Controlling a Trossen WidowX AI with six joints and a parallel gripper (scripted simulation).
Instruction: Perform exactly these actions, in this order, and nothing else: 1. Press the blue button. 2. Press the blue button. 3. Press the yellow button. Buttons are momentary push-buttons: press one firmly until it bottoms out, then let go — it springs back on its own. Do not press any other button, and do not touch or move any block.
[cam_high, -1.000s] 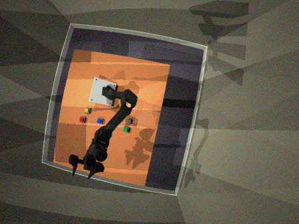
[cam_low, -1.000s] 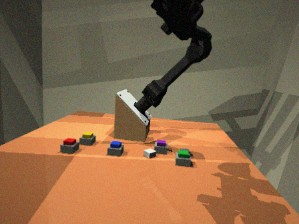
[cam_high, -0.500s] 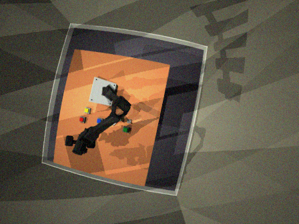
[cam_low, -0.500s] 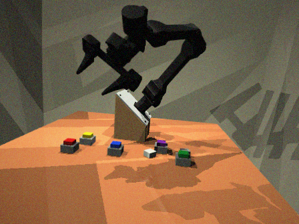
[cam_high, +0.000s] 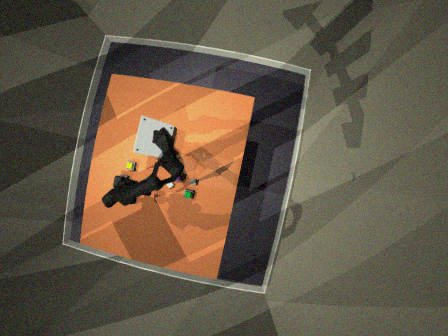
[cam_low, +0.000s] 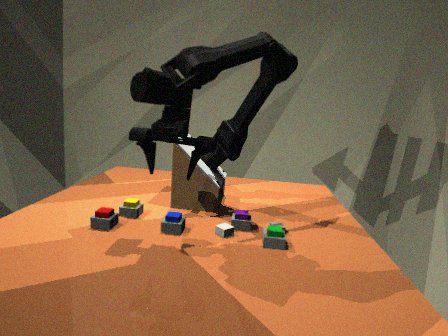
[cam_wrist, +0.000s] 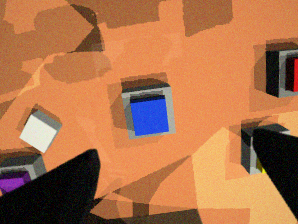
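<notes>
The blue button lies 10 cm below my gripper tip, 1 cm to the left of it and 1 cm behind it. From my gripper tip the other things lie so: small white block: 13 cm to the left, 12 cm below, 1 cm behind; red button: 15 cm to the right, 10 cm below; yellow button: 11 cm to the right, 10 cm below, 8 cm behind.
</notes>
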